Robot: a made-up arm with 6 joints. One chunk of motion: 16 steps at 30 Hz.
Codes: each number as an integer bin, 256 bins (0 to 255) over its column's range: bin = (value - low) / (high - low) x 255, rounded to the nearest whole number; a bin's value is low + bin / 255 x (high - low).
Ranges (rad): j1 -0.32..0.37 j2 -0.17..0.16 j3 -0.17..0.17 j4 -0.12..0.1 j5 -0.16..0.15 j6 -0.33..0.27
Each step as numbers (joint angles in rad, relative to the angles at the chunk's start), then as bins.
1 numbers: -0.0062 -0.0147 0.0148 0.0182 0.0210 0.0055
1 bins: 116 120 139 160 149 143
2 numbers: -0.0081 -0.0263 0.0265 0.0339 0.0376 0.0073
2 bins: 115 111 147 178 163 143
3 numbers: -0.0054 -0.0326 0.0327 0.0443 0.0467 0.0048
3 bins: 116 106 152 190 170 142
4 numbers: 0.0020 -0.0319 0.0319 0.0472 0.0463 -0.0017
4 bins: 119 107 151 194 170 140
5 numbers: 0.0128 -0.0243 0.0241 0.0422 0.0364 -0.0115
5 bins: 123 113 146 188 162 135
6 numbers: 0.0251 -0.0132 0.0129 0.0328 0.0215 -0.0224
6 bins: 128 121 137 177 149 131
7 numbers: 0.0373 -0.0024 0.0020 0.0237 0.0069 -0.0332
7 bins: 132 130 129 167 137 126
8 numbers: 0.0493 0.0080 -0.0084 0.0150 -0.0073 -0.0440
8 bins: 136 138 121 156 126 122
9 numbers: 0.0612 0.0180 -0.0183 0.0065 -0.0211 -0.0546
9 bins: 141 145 114 147 114 117
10 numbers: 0.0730 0.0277 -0.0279 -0.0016 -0.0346 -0.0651
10 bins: 145 153 107 137 103 113
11 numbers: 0.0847 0.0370 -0.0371 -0.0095 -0.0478 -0.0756
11 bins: 150 160 100 128 92 108
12 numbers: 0.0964 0.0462 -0.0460 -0.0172 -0.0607 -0.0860
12 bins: 154 167 93 119 82 104
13 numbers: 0.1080 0.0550 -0.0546 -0.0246 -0.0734 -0.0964
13 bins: 158 174 87 111 71 99
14 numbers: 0.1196 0.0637 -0.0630 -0.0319 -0.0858 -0.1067
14 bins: 162 181 80 102 61 95
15 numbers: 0.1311 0.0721 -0.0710 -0.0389 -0.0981 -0.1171
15 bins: 167 187 74 94 51 90
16 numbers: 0.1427 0.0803 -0.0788 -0.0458 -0.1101 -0.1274
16 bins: 171 193 68 86 41 86
